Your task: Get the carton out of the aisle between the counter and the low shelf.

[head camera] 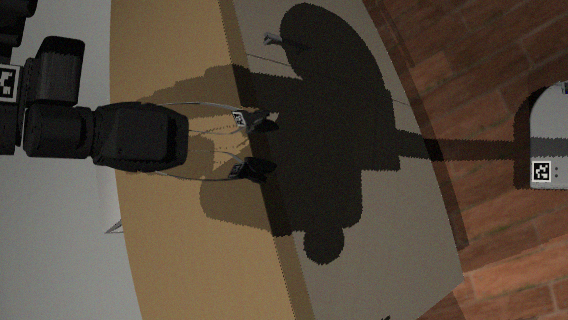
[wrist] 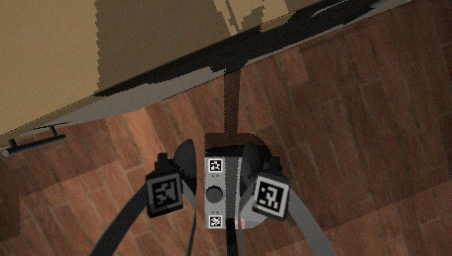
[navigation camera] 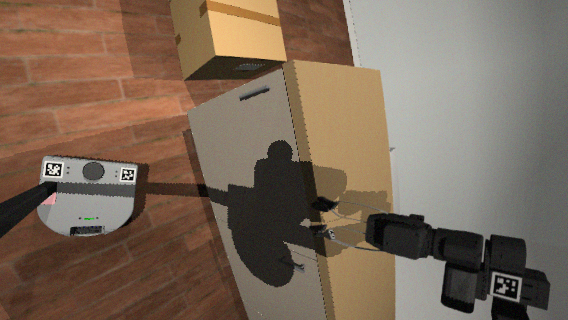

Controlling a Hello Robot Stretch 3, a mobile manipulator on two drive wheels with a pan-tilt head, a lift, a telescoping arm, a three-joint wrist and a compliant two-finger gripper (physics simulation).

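Pixels of known places: gripper, fingertip midpoint: [head camera: 272,147] [wrist: 218,159] [navigation camera: 312,215]; robot's base, link origin: [wrist: 215,180] [navigation camera: 93,170].
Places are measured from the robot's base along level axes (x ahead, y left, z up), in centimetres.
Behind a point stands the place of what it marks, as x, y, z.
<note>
The carton [navigation camera: 247,37] {72.2, -50.7, 40.6}, a tan box with brown tape, stands on the floor at the top of the navigation view, beyond the near end of the counter. The counter [head camera: 175,270] {22.4, -72.9, 91.0} [navigation camera: 350,115] {27.5, -62.6, 91.0} [wrist: 45,55] {14.3, -47.2, 91.0} has a tan top and a grey front with bar handles. My gripper [head camera: 261,145] {-2.3, -38.6, 96.1} [navigation camera: 320,216] {-2.3, -38.6, 96.1} [wrist: 218,159] {-2.3, -38.6, 96.1} is open, with nothing between its fingers. It hangs over the counter's top, fingertips towards the front edge, well away from the carton. The carton does not show in the head or wrist views. I cannot make out the low shelf.
My base [head camera: 545,120] {-14.7, -11.6, 16.0} [navigation camera: 85,205] {-13.6, 1.5, 16.0} [wrist: 222,207] {-3.3, 6.2, 16.0} stands on the brick-patterned floor [head camera: 515,250] {26.3, -22.0, 0.0} [navigation camera: 65,265] {-43.7, 8.0, 0.0} [wrist: 360,125] {-72.1, -28.6, 0.0} in front of the counter. A pale wall [head camera: 55,270] {77.6, -272.7, 85.7} [navigation camera: 475,100] {97.4, -264.7, 128.2} rises behind the counter. My shadow falls across the counter's top and front.
</note>
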